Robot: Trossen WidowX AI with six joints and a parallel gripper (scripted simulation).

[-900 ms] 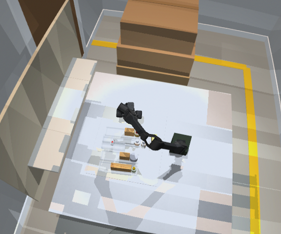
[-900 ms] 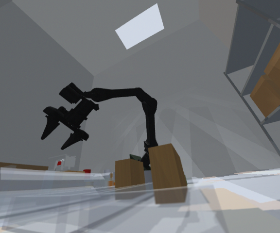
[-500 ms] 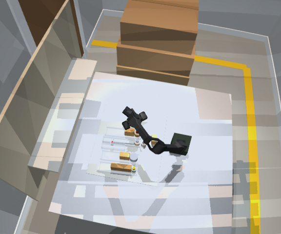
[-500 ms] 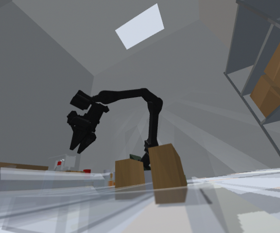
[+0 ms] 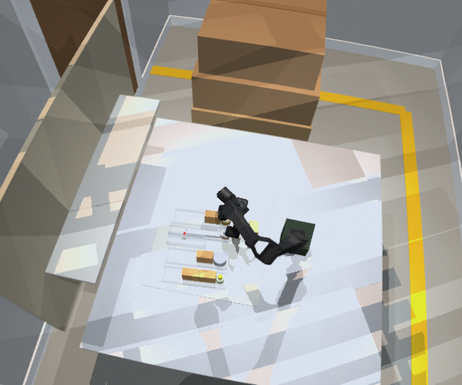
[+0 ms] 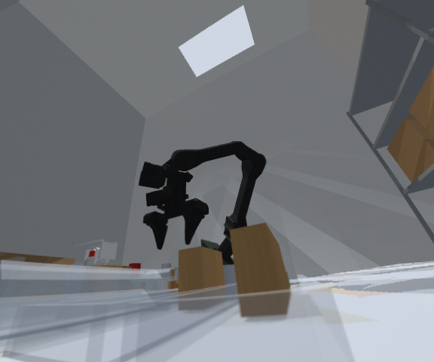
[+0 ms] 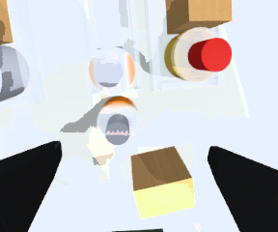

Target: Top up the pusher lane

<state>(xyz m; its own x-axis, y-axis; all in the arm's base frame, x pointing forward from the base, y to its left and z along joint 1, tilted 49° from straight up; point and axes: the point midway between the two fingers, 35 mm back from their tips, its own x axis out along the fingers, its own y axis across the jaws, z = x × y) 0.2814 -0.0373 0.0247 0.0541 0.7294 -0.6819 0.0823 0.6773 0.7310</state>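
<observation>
The grey jar lies 5 cm ahead of my gripper tip, 14 cm to the left of it and 9 cm below it. Also, from my gripper tip: red mark 23 cm ahead, 7 cm to the left, 4 cm below; sprung lane 19 cm ahead, 5 cm to the left, 10 cm below.
</observation>
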